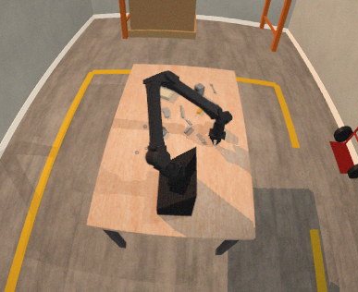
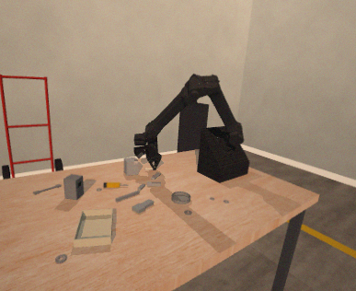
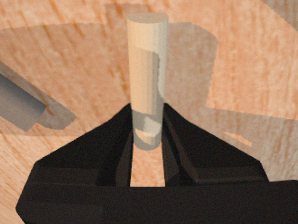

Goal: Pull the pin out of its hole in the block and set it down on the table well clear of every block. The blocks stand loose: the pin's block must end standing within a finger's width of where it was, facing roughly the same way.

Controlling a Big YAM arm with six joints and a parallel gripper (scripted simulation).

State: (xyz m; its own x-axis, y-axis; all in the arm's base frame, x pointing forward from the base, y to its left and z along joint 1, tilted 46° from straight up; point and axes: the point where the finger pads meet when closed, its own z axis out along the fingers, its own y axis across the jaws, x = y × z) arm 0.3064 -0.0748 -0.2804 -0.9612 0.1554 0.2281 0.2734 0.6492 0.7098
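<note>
Right now my hand is 2 cm short of the pale pin and 1 cm to the left of it. From my hand the other things lie so: darker grey block (47 cm ahead, 6 cm to the left, 4 cm above); then yellow-handled screwdriver (29 cm ahead, 7 cm to the left); then light grey block (12 cm ahead, 4 cm to the right, 3 cm above).
</note>
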